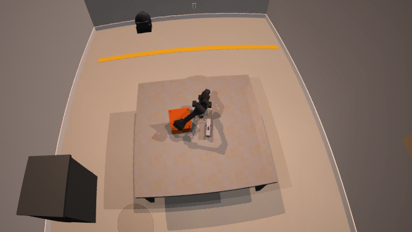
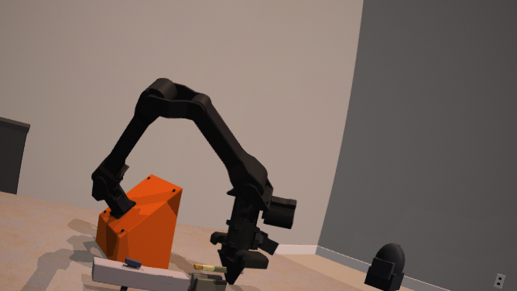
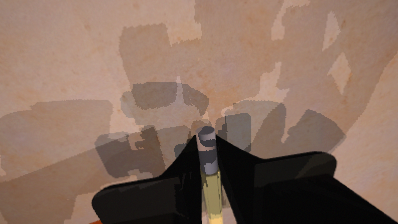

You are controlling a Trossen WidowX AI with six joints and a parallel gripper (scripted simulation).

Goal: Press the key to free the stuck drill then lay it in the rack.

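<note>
Now: the drill 4 cm to the right of my gripper tip, 3 cm above it and 1 cm behind it. The rest, counted from my gripper tip: olive-grey rack: 5 cm to the right, 2 cm behind, 1 cm below; key: 26 cm to the right, 2 cm above.
</note>
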